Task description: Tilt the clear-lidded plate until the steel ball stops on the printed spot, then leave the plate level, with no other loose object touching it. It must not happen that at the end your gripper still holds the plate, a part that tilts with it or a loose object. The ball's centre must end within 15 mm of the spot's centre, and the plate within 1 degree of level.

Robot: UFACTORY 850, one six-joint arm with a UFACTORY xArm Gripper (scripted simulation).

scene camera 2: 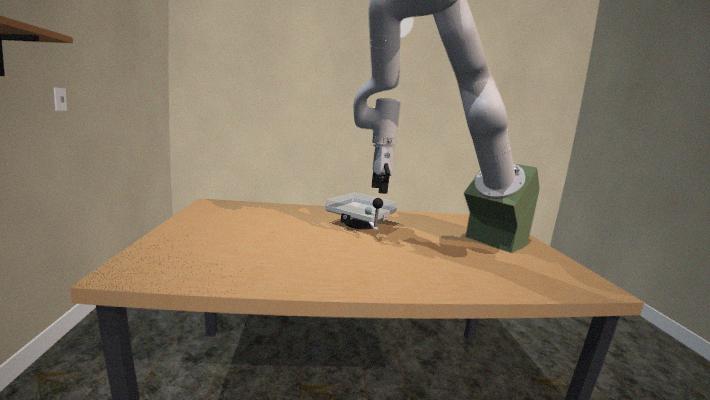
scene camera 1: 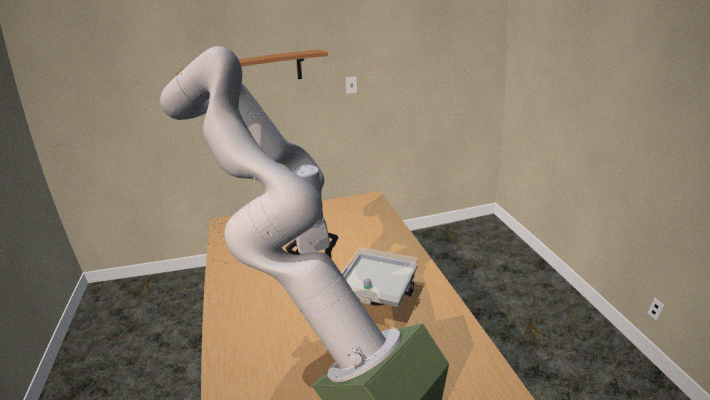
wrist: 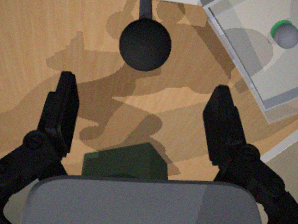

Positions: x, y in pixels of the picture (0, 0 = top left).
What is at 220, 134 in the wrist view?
My gripper.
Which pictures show my gripper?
Scene camera 2, scene camera 1 and the wrist view: all of them.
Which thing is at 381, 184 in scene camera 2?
My gripper.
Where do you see a clear-lidded plate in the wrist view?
254, 43
